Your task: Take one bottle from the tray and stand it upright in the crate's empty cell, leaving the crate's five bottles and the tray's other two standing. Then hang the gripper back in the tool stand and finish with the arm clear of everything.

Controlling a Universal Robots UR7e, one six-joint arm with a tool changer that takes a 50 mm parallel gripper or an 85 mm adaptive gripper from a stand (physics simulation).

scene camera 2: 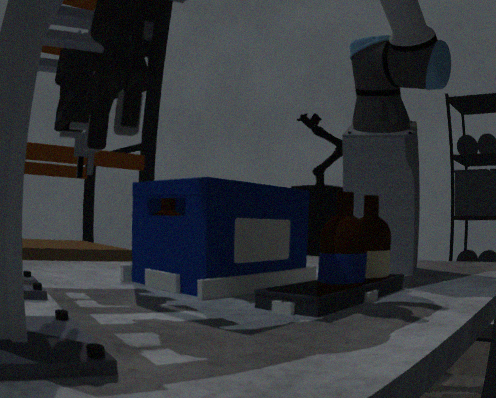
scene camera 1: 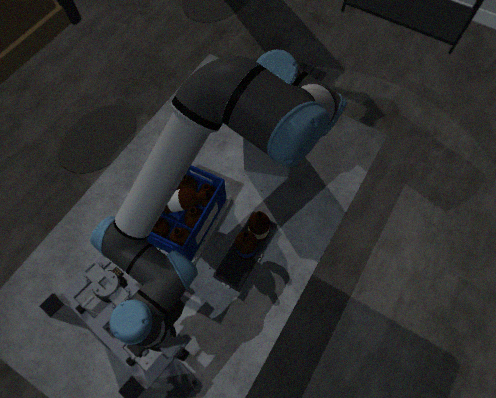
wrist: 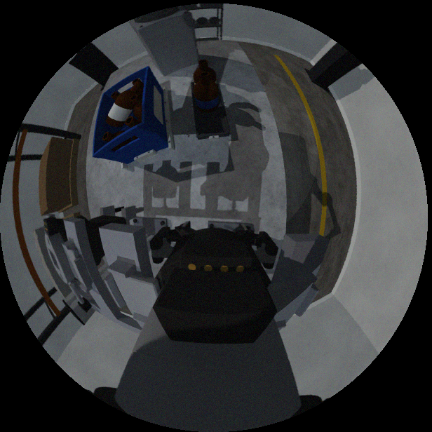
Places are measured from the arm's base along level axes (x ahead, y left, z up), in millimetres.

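Pixels of known places: arm's base at its link origin: (scene camera 2: 382,126).
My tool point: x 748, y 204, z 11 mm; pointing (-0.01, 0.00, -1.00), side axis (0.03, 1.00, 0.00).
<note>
For each thing: its top centre in the pictures, then the offset to it from my tool point.
- blue crate at its top centre: (scene camera 2: 223,186) (scene camera 1: 179,201) dz -185, dx -331, dy -270 mm
- white-labelled bottle at its top centre: (scene camera 1: 184,193) dz -187, dx -363, dy -278 mm
- dark tray at its top centre: (scene camera 2: 341,282) (scene camera 1: 246,249) dz -335, dx -376, dy -29 mm
- blue-labelled bottle at its top centre: (scene camera 2: 345,192) (scene camera 1: 245,234) dz -201, dx -379, dy -32 mm
- cream-labelled bottle at its top centre: (scene camera 2: 371,195) (scene camera 1: 259,214) dz -201, dx -461, dy -40 mm
The blue crate (scene camera 1: 202,237) (scene camera 2: 170,235) (wrist: 159,131) holds brown bottles. One white-labelled bottle (scene camera 1: 187,197) (wrist: 127,99) in it looks tilted, its label showing among the other necks; its base is hidden. The dark tray (scene camera 1: 231,270) (scene camera 2: 295,295) (wrist: 210,127) bears two upright bottles: a blue-labelled bottle (scene camera 1: 245,245) (scene camera 2: 342,267) (wrist: 206,97) and a cream-labelled bottle (scene camera 1: 259,225) (scene camera 2: 378,262). My gripper (wrist: 215,229) is on the arm among the tool stand's parts, away from crate and tray; its fingers look spread and empty. The arm's wrist hides it in scene camera 1.
The tool stand (scene camera 1: 94,320) (scene camera 2: 14,200) (wrist: 122,240) has grey brackets on both sides of the gripper, and fixed base plates with black bolts. The arm's white forearm (scene camera 1: 160,175) passes over part of the crate. The grey robot pedestal (scene camera 2: 380,200) (wrist: 170,47) stands behind the tray.
</note>
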